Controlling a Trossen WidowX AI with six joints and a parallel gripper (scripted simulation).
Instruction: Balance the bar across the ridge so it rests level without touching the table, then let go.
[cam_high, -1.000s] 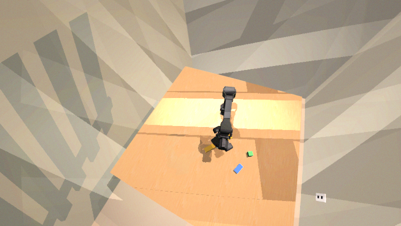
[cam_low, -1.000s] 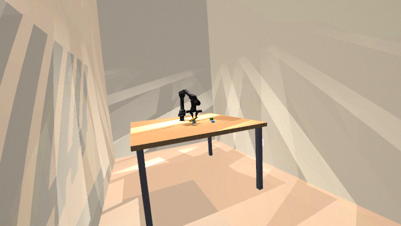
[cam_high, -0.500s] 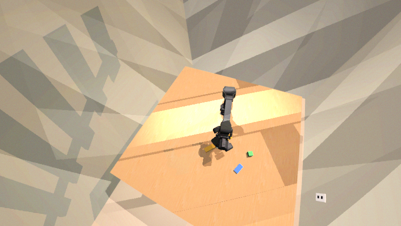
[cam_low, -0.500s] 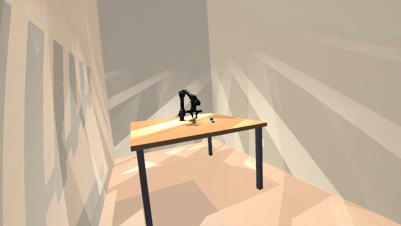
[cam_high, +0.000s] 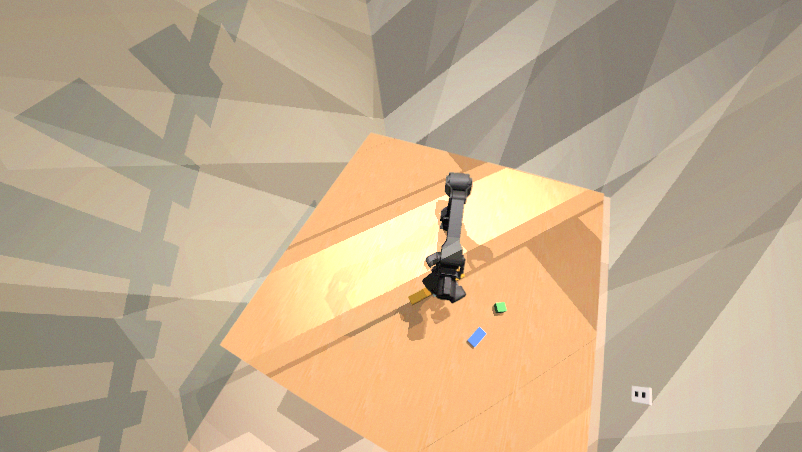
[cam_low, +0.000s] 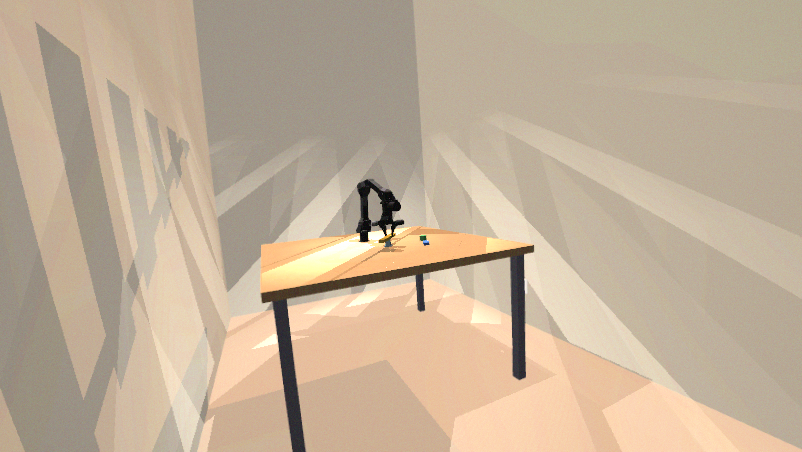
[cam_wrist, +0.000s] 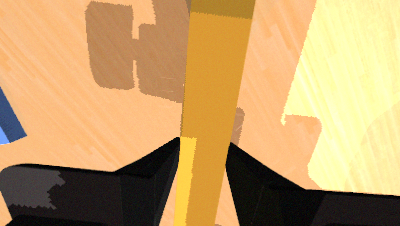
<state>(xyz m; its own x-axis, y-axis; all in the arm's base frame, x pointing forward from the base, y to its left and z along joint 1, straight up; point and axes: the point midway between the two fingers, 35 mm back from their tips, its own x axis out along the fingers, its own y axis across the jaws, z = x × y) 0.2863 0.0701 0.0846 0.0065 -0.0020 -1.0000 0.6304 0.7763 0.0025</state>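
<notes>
The yellow bar lies 20 mm to the right of my gripper tip and 20 mm ahead of it. The rest, counted from my gripper tip: green cube (230 mm to the left, 30 mm below); then flat blue block (180 mm to the left, 130 mm ahead, 40 mm below).
</notes>
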